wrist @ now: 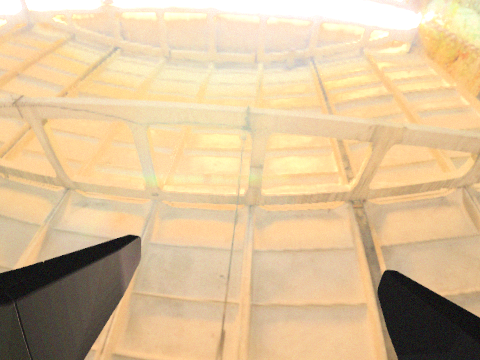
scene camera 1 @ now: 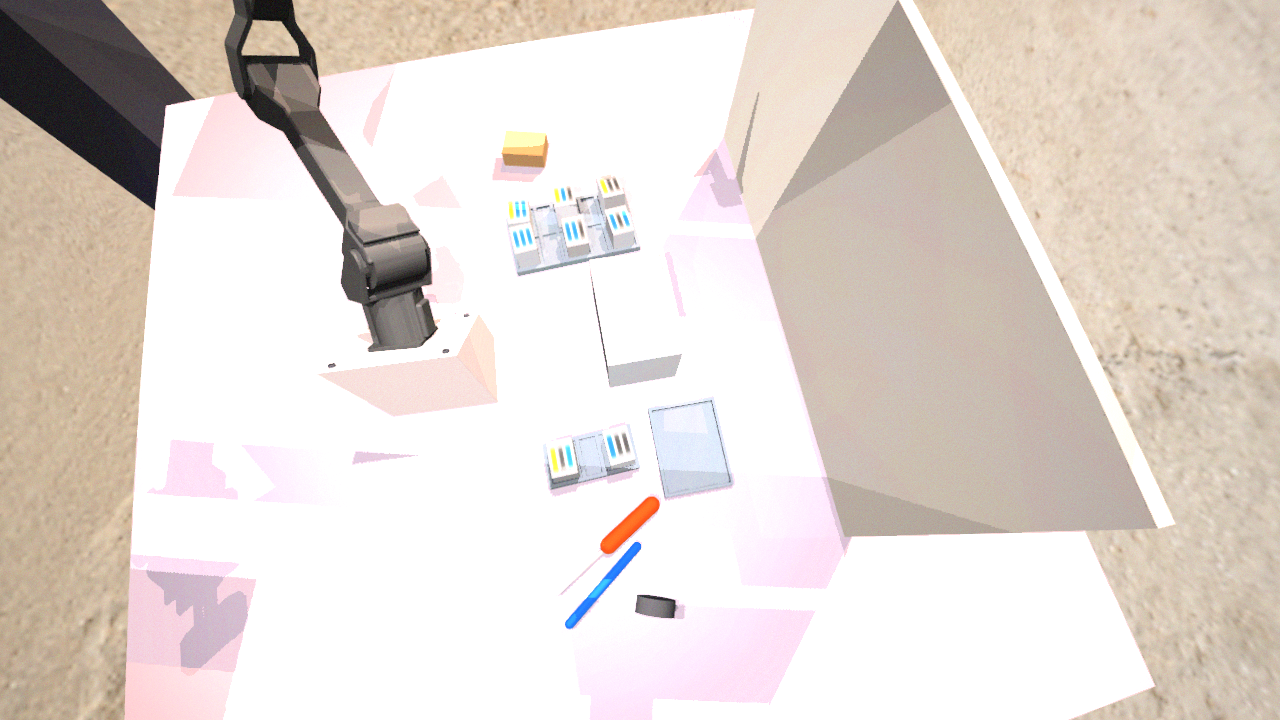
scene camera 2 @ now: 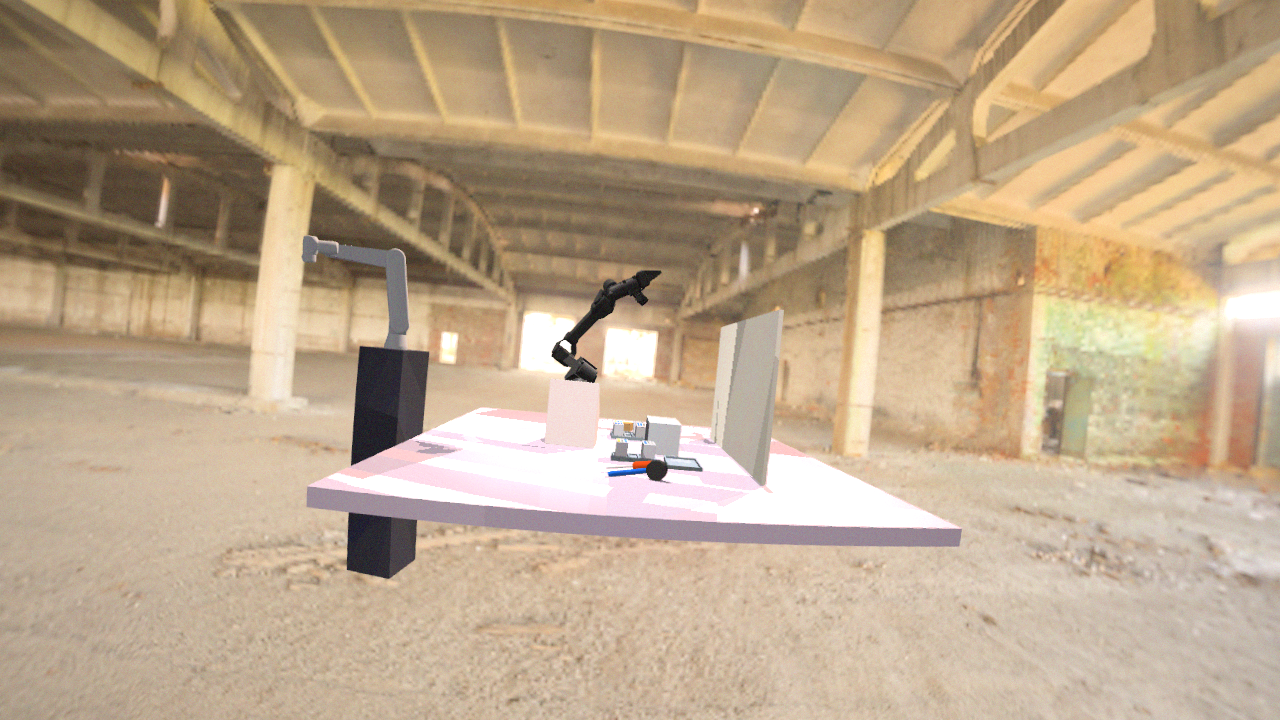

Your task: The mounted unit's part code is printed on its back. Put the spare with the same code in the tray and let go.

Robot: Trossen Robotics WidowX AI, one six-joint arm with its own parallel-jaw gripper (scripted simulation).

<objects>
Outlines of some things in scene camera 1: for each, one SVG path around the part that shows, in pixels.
A dark puck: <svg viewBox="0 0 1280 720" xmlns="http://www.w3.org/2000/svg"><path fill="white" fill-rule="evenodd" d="M637 595L636 613L658 618L675 618L676 600L653 595Z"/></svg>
A blue rod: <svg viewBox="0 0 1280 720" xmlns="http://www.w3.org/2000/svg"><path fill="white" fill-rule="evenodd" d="M639 542L633 543L615 566L609 570L591 591L586 600L565 622L567 629L572 629L579 622L591 605L595 603L617 575L640 551L641 544Z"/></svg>
</objects>
